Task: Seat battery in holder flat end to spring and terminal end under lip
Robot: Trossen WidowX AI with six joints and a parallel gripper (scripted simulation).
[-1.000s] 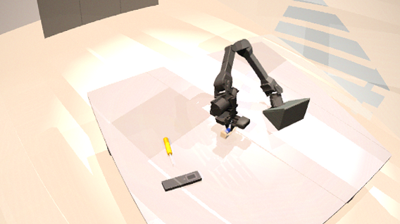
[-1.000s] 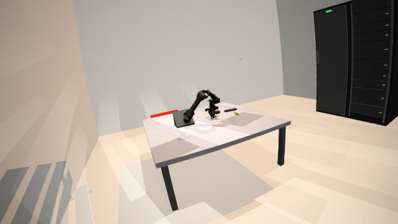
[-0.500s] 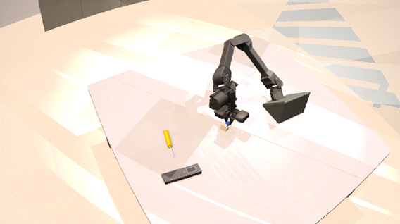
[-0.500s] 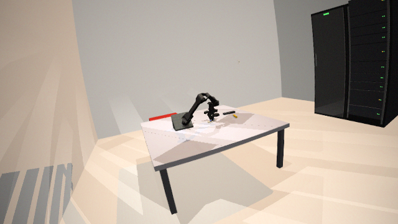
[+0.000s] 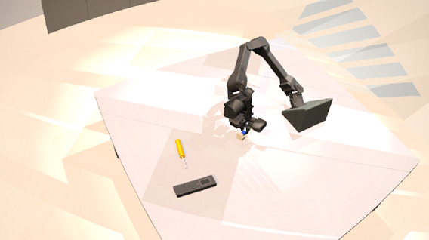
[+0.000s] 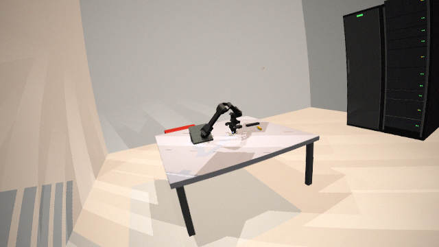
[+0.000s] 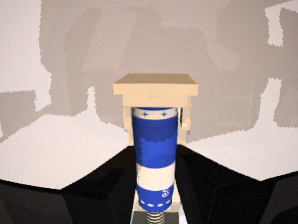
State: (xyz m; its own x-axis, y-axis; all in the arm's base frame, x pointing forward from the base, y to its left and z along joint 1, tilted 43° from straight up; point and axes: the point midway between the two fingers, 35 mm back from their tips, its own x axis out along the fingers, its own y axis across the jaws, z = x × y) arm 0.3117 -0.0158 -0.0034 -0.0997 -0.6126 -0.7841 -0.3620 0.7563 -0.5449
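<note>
The blue-and-cream battery is 10 mm above my gripper tip. From my gripper tip the other things lie so: yellow-handled screwdriver (300 mm ahead, 10 mm to the right); then dark remote (320 mm ahead, 150 mm to the left).
</note>
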